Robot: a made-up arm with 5 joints.
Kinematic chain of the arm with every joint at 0, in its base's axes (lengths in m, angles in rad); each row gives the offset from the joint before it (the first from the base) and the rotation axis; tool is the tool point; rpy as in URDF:
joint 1: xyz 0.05 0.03 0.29 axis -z
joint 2: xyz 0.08 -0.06 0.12 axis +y
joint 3: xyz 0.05 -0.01 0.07 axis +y
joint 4: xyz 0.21 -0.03 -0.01 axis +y
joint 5: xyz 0.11 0 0 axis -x
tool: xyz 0.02 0.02 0 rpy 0.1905 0.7 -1.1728
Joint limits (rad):
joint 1: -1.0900..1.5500
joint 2: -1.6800..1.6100
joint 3: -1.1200..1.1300
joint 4: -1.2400..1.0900
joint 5: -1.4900..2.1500
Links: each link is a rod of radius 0.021 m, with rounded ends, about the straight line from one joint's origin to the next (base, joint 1, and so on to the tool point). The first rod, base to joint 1, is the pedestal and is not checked.
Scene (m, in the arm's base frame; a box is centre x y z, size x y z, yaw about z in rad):
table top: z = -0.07
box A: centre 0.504 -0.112 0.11 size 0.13 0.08 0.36 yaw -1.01
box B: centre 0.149 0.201 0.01 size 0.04 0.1 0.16 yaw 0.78
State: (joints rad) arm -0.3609 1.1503 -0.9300 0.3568 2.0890
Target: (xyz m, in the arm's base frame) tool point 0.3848 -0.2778 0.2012
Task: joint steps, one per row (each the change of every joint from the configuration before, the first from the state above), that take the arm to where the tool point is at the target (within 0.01 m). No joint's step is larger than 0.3 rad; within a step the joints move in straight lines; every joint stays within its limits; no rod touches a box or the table.
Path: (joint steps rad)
1: 0.1142 0.1532 0.1998 0.2444 0.0203
2: 0.1142 0.1533 0.1998 0.2444 0.0204
3: 0.1143 0.1532 0.1997 0.2444 0.0203
4: 0.1720 -0.1217 -0.1808 -0.2482 -0.0084
5: 0.1721 -0.1218 -0.1808 -0.2482 -0.0085
6: 0.1720 -0.1217 -0.1808 -0.2482 -0.0084

